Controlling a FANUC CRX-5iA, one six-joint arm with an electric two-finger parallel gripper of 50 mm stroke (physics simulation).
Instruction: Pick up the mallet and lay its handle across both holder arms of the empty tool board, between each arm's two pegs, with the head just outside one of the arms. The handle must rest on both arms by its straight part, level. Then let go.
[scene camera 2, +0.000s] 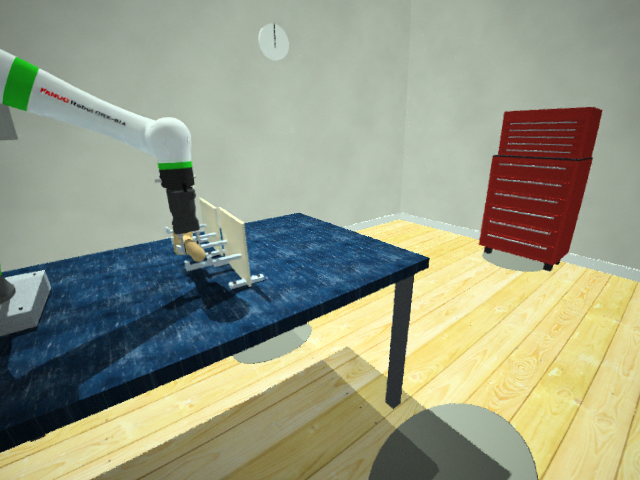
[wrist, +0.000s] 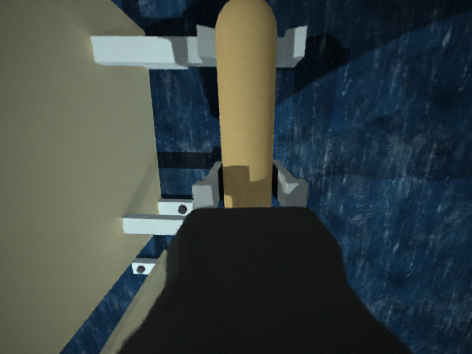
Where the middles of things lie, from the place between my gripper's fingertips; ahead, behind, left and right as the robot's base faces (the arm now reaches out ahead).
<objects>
Now: the wooden mallet (wrist: 246, 45) 20 mm to the left of my hand and 10 mm above it.
</objects>
